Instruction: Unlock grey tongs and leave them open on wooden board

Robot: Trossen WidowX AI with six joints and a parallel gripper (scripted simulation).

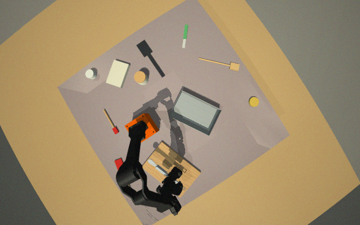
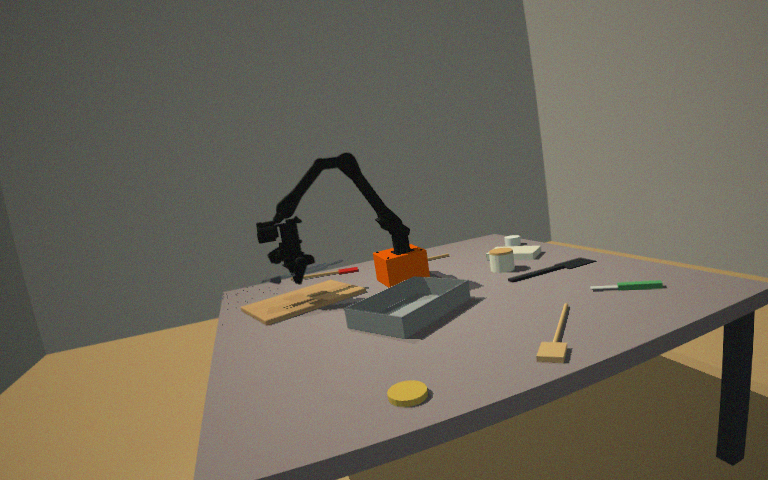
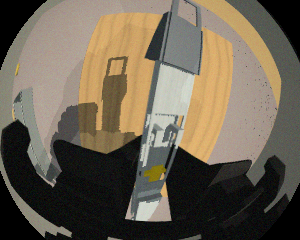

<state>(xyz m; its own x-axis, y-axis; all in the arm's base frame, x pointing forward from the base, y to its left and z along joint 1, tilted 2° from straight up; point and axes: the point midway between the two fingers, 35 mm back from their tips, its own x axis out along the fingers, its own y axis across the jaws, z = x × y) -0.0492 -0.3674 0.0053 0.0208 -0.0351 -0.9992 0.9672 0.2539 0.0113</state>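
My gripper tip is now 60 mm above the wooden board. Round my gripper tip: cork-lidded jar: 650 mm to the left, 230 mm ahead, 30 mm below; yellow disc: 780 mm ahead, 50 mm below, 30 mm to the left; grey roasting tin: 380 mm ahead, 230 mm to the left, 40 mm below.
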